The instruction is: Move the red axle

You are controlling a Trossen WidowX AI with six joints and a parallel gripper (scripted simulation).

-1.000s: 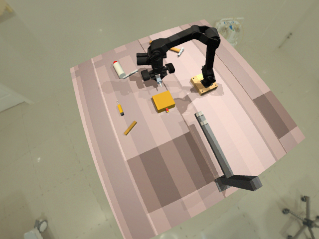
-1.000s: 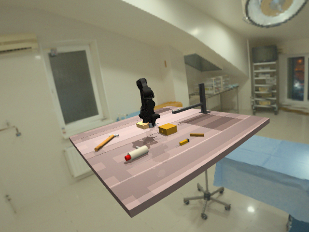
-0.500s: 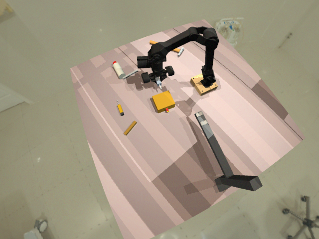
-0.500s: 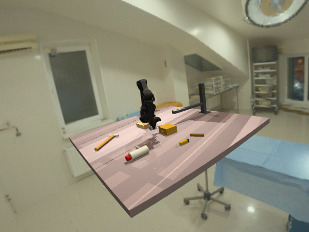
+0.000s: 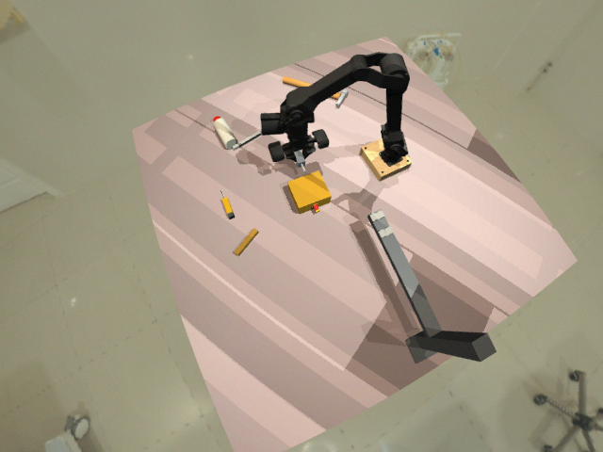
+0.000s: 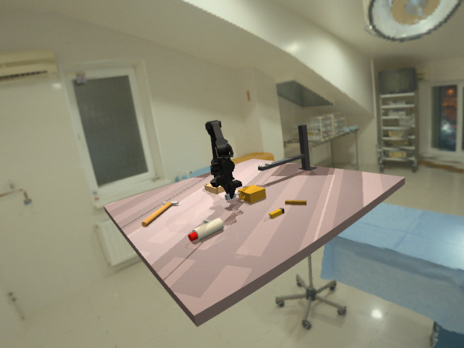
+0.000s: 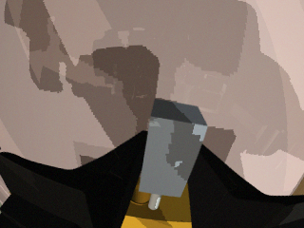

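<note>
Now: the light-blue piece 2 cm to the left of my gripper tip and 1 cm above it. From my gripper tip the other things lie so: yellow screwdriver 29 cm ahead, 3 cm below, 1 cm to the left; then grey bar 20 cm to the right, 12 cm ahead, 3 cm below; then yellow beam 12 cm to the left, 3 cm ahead, 1 cm below.
</note>
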